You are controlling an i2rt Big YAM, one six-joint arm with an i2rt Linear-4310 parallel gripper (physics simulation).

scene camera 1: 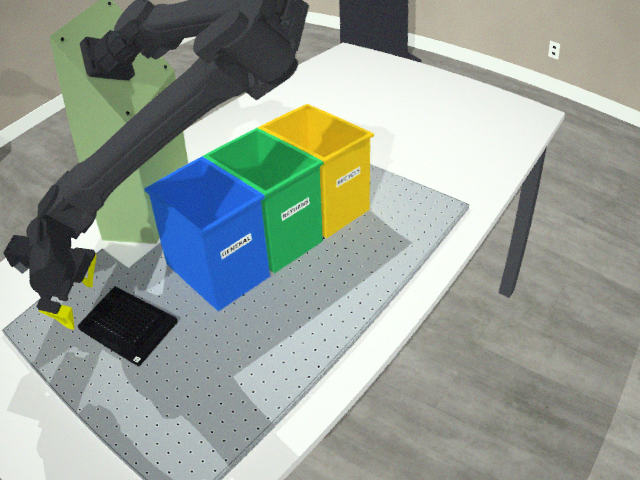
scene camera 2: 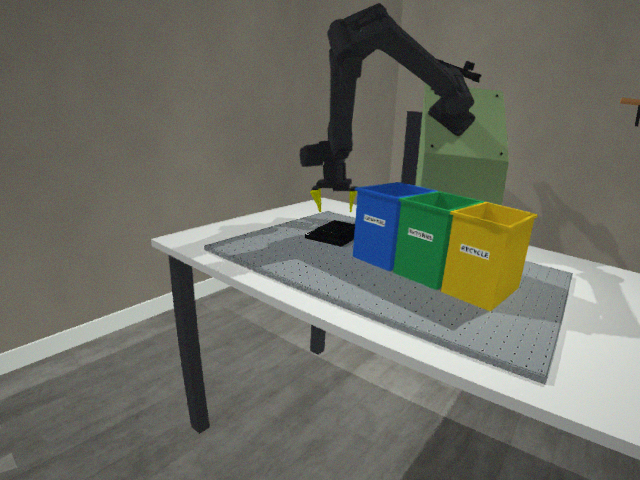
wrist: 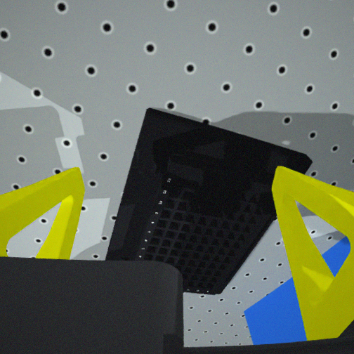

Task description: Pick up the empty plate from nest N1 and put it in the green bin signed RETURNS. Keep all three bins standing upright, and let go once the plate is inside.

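Frame: origin at the arm's base, x left, y back, z up, level; metres.
Seen in the pictures: gripper, fingertip midpoint: (scene camera 1: 80, 307) (scene camera 2: 335, 212); arm's base, origin of the base link: (scene camera 1: 105, 61) (scene camera 2: 451, 116).
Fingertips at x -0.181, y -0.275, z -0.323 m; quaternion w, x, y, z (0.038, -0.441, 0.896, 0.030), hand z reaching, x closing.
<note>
Pixels of each thing's top centre, then the offset from my fingertips to it.
- black plate, middle of its top: (scene camera 1: 122, 316) (scene camera 2: 336, 227) dx +0.072, dy -0.035, dz -0.026 m
- blue GENERAL bin, middle of its top: (scene camera 1: 200, 191) (scene camera 2: 398, 189) dx +0.275, dy +0.019, dz +0.128 m
- yellow RECYCLE bin, middle of its top: (scene camera 1: 314, 129) (scene camera 2: 496, 213) dx +0.528, dy +0.091, dz +0.128 m
The black plate (scene camera 1: 126, 321) (scene camera 2: 332, 231) (wrist: 200, 220) lies flat on the perforated board, with a grid of wells and small white marks along one side. The nest under it is hard to tell apart from it; a small white tag shows at one corner in scene camera 1. My gripper (scene camera 1: 81, 306) (scene camera 2: 335, 211) (wrist: 177, 177) is open and empty, pointing down above the plate, its yellow fingers wide apart. The green bin signed RETURNS (scene camera 1: 294, 232) (scene camera 2: 419, 260) stands upright in the middle of the row. Its inside floor is hidden.
The blue GENERAL bin (scene camera 1: 193, 253) (scene camera 2: 374, 242) (wrist: 275, 315) stands upright between the plate and the green bin. The yellow RECYCLE bin (scene camera 1: 346, 204) (scene camera 2: 475, 281) stands upright on the green bin's other side. A green upright panel (scene camera 1: 124, 201) (scene camera 2: 465, 173) stands behind.
</note>
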